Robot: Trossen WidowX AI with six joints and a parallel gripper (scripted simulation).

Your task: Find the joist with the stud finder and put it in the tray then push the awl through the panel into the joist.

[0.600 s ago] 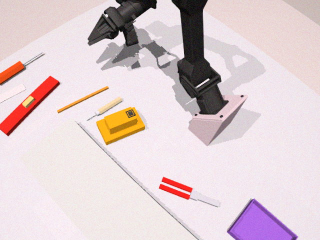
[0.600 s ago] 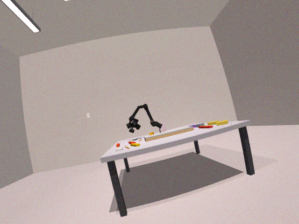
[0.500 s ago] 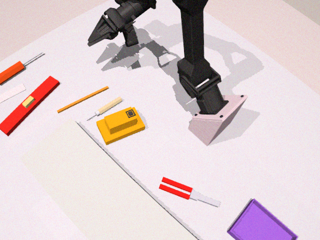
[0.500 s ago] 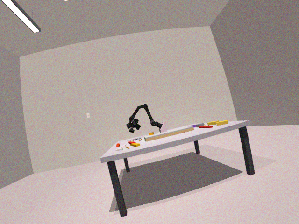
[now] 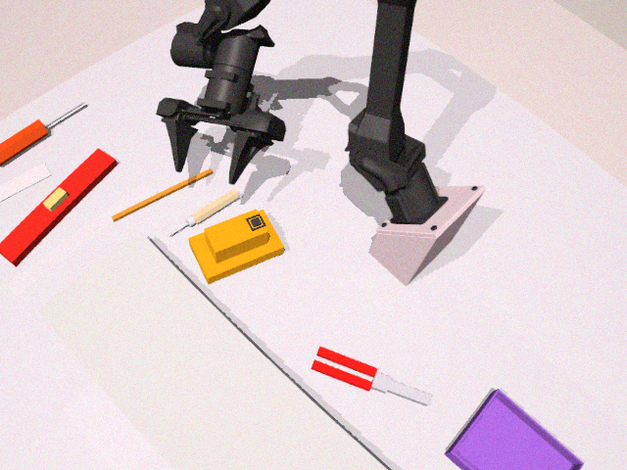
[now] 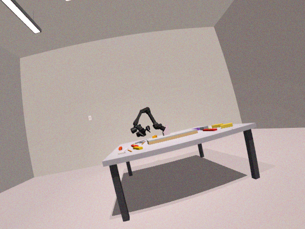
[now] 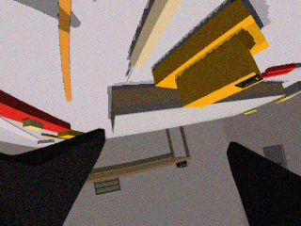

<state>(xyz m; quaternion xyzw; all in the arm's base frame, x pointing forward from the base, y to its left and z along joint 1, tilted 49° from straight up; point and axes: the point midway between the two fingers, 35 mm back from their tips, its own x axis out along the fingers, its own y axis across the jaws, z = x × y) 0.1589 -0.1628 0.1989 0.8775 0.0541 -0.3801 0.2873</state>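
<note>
Now: gripper tip 10 mm past the yellow stud finder, 80 mm to the right of it and 50 mm above it. Round my gripper tip: awl: 20 mm ahead, 80 mm below; orange-handled screwdriver: 90 mm ahead, 320 mm to the right, 80 mm below; purple tray: 40 mm behind, 570 mm to the left, 80 mm below.
</note>
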